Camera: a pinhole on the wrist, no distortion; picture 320 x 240 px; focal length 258.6 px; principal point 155.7 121.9 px. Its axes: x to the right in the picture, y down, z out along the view. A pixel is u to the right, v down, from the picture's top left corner.
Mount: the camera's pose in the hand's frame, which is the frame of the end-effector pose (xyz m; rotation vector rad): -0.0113 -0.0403 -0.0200 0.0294 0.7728 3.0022
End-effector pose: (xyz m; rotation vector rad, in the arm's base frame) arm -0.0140 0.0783 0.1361 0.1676 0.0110 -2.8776
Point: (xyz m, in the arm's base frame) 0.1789 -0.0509 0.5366
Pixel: 271 127
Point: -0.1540 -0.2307 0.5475
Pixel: 80 95
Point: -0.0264 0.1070 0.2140
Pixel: 140 231
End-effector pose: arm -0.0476 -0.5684 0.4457 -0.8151 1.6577 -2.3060
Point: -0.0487 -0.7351 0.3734
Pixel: 85 20
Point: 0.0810 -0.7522 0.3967
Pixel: 191 119
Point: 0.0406 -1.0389 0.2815
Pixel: 117 70
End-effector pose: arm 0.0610 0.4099 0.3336 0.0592 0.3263 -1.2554
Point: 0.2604 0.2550 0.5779
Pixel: 62 140
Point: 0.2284 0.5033 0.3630
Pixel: outside the picture
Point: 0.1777 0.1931 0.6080
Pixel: 31 219
